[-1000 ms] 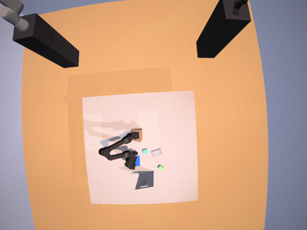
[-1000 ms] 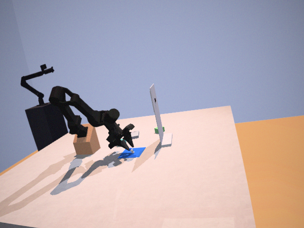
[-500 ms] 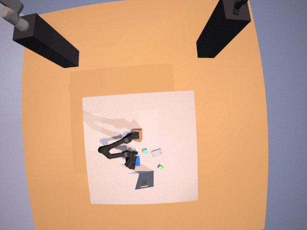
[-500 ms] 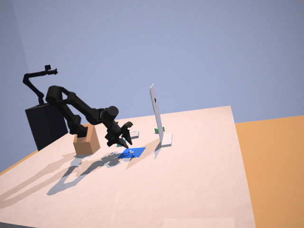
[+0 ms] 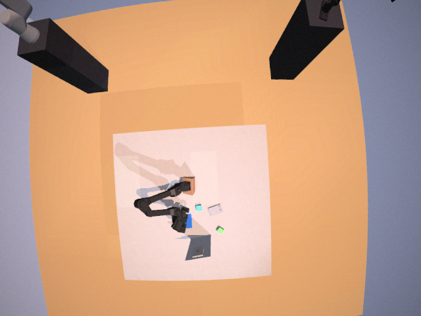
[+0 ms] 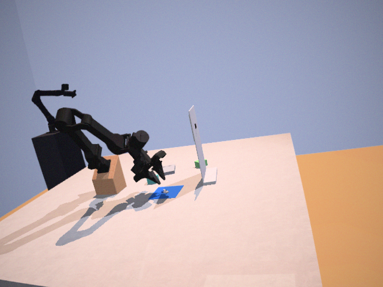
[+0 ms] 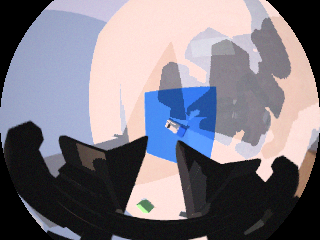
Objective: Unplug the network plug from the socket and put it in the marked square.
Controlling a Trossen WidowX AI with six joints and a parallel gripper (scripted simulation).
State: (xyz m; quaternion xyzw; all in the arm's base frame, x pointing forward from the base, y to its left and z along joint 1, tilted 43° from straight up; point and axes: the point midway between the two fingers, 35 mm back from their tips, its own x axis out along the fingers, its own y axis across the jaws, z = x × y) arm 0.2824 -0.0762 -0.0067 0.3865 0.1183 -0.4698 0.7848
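My gripper tip is 4 cm above the network plug, 1 cm to the left of it and 1 cm short of it. From my gripper tip the other things lie so: blue marked square (4 cm below, 1 cm ahead); teal cube (12 cm to the left, 11 cm behind, 3 cm below); grey upright panel (15 cm ahead, 13 cm to the left, 10 cm above).
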